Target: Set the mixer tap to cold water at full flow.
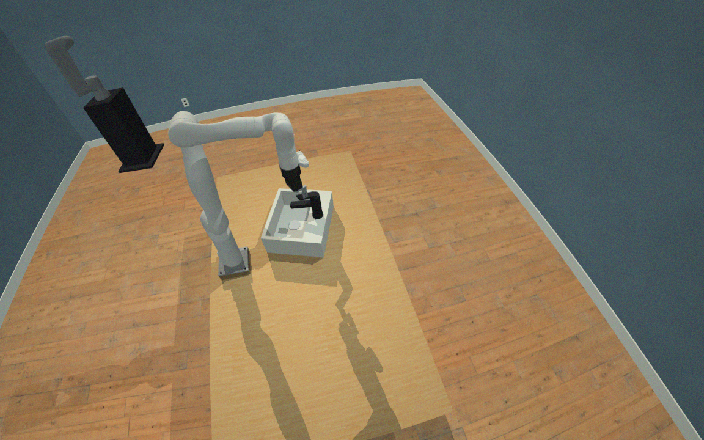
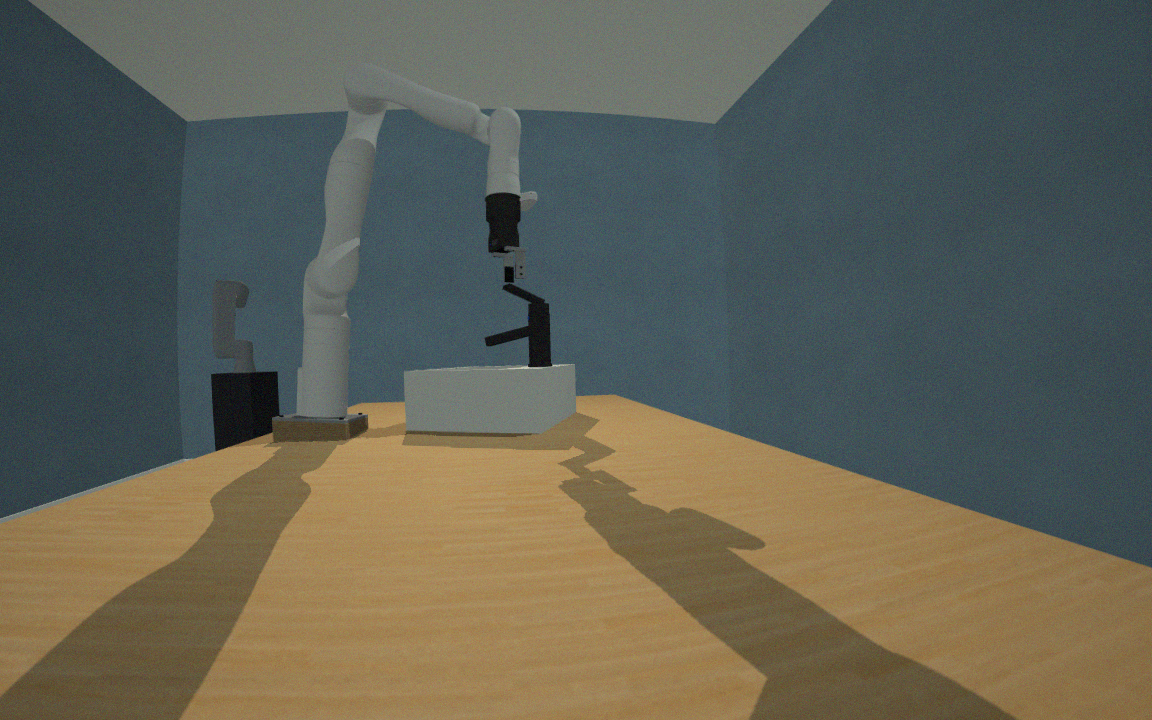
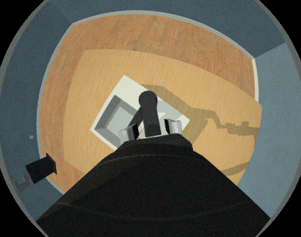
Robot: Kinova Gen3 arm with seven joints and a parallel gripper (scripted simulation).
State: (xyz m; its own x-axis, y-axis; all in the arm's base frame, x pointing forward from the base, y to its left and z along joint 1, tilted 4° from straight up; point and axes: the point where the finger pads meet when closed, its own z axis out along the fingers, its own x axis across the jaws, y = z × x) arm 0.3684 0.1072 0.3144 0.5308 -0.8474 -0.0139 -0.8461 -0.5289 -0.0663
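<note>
The lever lies 2 cm ahead of my hand, 1 cm to the left of it and 5 cm below it. From my hand the other things lie so: white basin: 7 cm behind, 6 cm to the left, 29 cm below.
</note>
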